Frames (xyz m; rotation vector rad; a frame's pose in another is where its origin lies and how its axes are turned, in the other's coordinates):
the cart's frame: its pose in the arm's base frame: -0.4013 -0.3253 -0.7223 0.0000 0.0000 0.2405
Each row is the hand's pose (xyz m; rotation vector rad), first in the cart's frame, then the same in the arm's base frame.
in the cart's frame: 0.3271 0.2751 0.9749 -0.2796 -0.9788 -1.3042
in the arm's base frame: -0.1491 0.0198 0.2526 -0.1562 -0.9805 -1.0848
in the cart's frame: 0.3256 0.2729 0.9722 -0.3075 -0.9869 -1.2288
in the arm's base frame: -0.1501 0.0173 0.2499 -0.1826 -0.9932 -1.0101
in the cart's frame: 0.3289 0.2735 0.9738 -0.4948 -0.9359 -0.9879
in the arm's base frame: -0.1470 0.0187 0.2515 -0.3721 -0.9707 -0.7702
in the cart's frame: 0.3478 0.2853 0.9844 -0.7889 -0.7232 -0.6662
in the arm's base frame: -0.1315 0.0346 0.2621 -0.6885 -0.8034 -0.4489
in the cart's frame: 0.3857 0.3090 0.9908 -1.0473 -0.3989 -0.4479
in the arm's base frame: -0.1003 0.0667 0.2685 -0.9850 -0.5180 -0.2330
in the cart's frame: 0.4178 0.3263 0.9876 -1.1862 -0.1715 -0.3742
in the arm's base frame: -0.0732 0.0911 0.2653 -1.1507 -0.3108 -0.1631
